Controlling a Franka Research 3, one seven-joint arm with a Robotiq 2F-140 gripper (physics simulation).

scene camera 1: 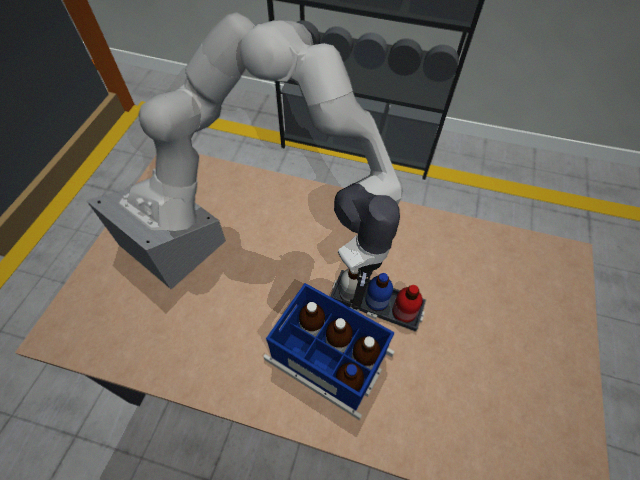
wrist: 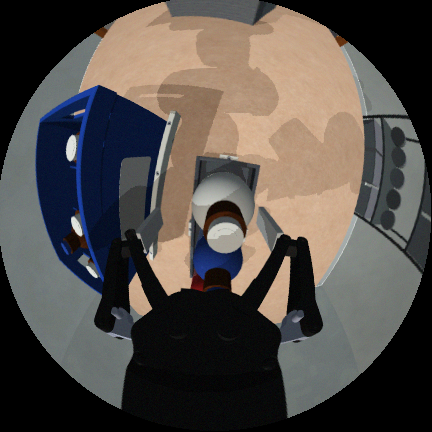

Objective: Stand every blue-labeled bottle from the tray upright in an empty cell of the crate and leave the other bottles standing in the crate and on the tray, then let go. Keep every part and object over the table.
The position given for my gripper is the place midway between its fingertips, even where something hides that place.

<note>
In view: my gripper (wrist: 208, 215) and a red bottle (scene camera 1: 409, 299).
</note>
